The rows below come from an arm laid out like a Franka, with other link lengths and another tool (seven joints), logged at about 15 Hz.
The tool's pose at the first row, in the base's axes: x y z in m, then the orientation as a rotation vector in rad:
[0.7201, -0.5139, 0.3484, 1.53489, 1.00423, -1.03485]
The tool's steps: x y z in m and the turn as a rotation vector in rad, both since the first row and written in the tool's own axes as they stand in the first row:
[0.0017, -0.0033, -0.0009, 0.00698, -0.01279, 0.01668]
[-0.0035, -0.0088, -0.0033, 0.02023, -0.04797, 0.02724]
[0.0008, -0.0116, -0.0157, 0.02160, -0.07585, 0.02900]
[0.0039, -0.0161, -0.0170, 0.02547, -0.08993, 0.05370]
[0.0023, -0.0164, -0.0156, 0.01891, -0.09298, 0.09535]
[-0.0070, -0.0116, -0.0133, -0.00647, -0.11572, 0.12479]
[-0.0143, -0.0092, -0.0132, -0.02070, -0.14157, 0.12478]
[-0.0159, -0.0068, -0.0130, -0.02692, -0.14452, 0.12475]
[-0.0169, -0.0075, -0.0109, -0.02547, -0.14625, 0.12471]
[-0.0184, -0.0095, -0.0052, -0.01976, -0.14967, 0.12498]
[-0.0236, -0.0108, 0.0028, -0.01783, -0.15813, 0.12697]
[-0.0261, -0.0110, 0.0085, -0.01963, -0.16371, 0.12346]
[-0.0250, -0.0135, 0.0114, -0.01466, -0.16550, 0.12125]
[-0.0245, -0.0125, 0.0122, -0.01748, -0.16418, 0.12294]
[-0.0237, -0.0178, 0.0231, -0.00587, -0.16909, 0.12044]
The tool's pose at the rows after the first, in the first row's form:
[0.7176, -0.5123, 0.3460, 1.53807, 0.97839, -1.03630]
[0.7112, -0.5096, 0.3498, 1.52912, 0.93991, -1.06080]
[0.7114, -0.4965, 0.3468, 1.51215, 0.91857, -1.07869]
[0.7082, -0.4941, 0.3428, 1.51429, 0.88625, -1.07294]
[0.7073, -0.4956, 0.3440, 1.52098, 0.85127, -1.04140]
[0.7088, -0.4996, 0.3538, 1.49516, 0.82080, -1.01925]
[0.7089, -0.5009, 0.3614, 1.46660, 0.80882, -1.02668]
[0.7107, -0.5016, 0.3636, 1.45972, 0.80927, -1.02464]
[0.7095, -0.5037, 0.3640, 1.45969, 0.80756, -1.02667]
[0.7064, -0.5091, 0.3641, 1.46195, 0.80277, -1.03222]
[0.7026, -0.5173, 0.3675, 1.45838, 0.79457, -1.03733]
[0.7009, -0.5231, 0.3690, 1.45208, 0.79442, -1.04213]
[0.6985, -0.5254, 0.3668, 1.45404, 0.79310, -1.04793]
[0.6995, -0.5263, 0.3665, 1.45327, 0.79369, -1.04415]
[0.6933, -0.5360, 0.3627, 1.45820, 0.78785, -1.05627]

